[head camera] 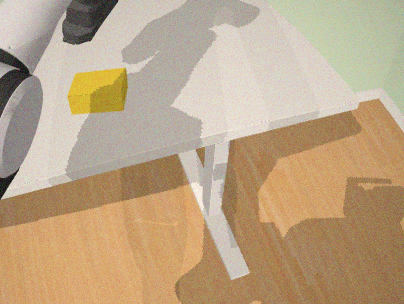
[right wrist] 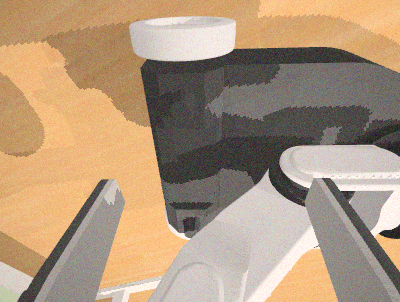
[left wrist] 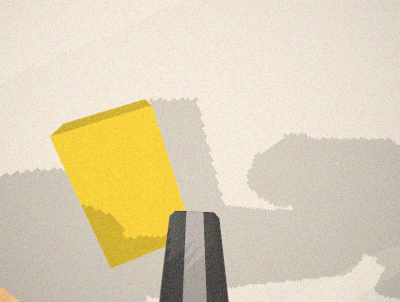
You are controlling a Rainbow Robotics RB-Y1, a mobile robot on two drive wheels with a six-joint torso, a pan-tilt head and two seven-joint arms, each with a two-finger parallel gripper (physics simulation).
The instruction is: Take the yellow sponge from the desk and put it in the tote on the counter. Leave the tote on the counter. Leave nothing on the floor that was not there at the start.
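Places are measured from the robot's base along level axes (x ahead, y right, z down), in metres.
Pixels of known places: left gripper, fingertip midpoint: [head camera: 87, 37] [left wrist: 193, 227]; right gripper, fingertip midpoint: [right wrist: 212, 190].
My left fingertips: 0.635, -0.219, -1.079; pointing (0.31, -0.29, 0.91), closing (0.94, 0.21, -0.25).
Observation:
Ahead of a thing's pixels: the offset from my left fingertips to its top centre, as dx, dy, dz. "spot": to the spot under its first point. Level surfaces: height alone.
The yellow sponge @(-0.023, +0.015, +0.083) [head camera: 97, 91] [left wrist: 117, 175] lies on the white desk @(dz +0.128) [head camera: 280, 80] [left wrist: 300, 65], near its front edge at the left of the head camera view. My left gripper [left wrist: 193, 227] is shut with nothing between its fingers. It is above the desk, and its fingertips overlap the sponge's lower right edge in the left wrist view. In the head camera view part of the dark left gripper shows above the sponge, apart from it. My right gripper [right wrist: 212, 190] is open and empty, over the robot's own base and the floor. The tote and the counter do not show.
The desk's white leg @(spot: +0.300, +0.254, +0.937) [head camera: 217, 200] stands on the wooden floor @(dz +1.078) [head camera: 90, 250] [right wrist: 105, 155]. The robot's dark base [right wrist: 195, 120] with a white round part [right wrist: 182, 42] shows in the right wrist view. A pale green wall [head camera: 345, 40] is at the upper right of the head camera view.

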